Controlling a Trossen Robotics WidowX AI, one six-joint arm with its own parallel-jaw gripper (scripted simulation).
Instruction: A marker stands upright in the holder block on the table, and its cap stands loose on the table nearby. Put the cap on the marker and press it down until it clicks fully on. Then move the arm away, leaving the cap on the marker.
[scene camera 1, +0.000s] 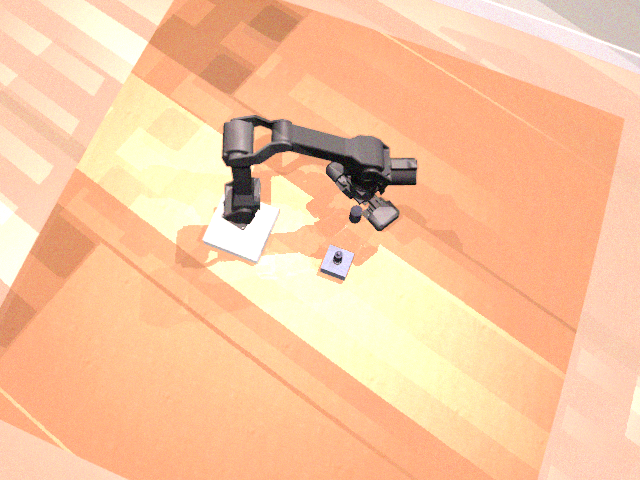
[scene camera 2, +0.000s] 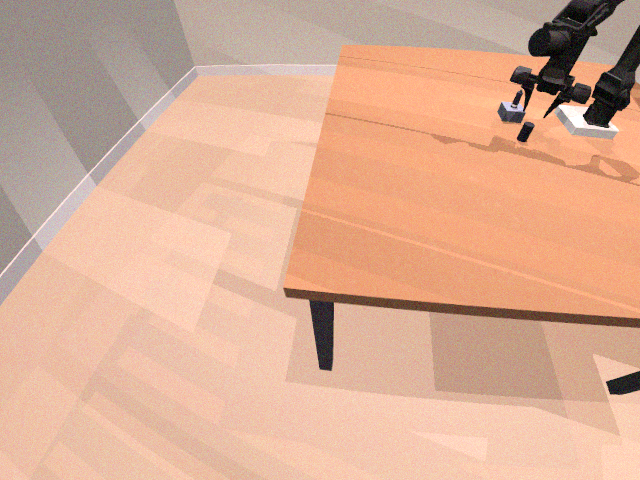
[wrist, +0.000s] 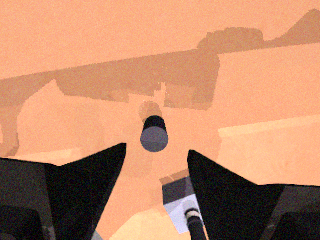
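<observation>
I can see my gripper (scene camera 2: 533, 114), and I find it again in scene camera 1 (scene camera 1: 359, 206) as well as in the wrist view (wrist: 157, 151). A marker cap (wrist: 154, 138) is in sight too.
</observation>
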